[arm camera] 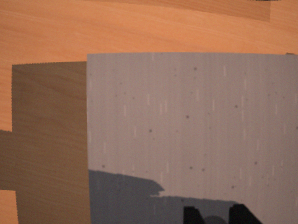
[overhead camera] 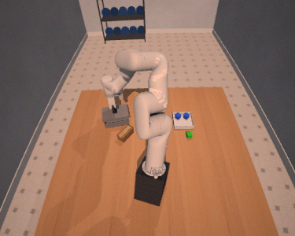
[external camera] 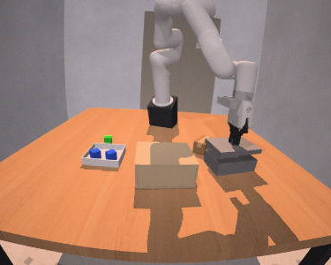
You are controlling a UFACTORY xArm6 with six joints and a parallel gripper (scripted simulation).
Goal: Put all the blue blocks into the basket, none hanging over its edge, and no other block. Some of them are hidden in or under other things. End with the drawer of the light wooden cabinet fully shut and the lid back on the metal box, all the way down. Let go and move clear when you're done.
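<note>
Right now my hand is 90 mm above the grey metal box. From my hand the other things lie so: small brown box (160 mm behind, 80 mm below, 50 mm to the right); then drawer (280 mm to the right, 80 mm below); then red block (140 mm behind, 100 mm below, 70 mm to the right).
</note>
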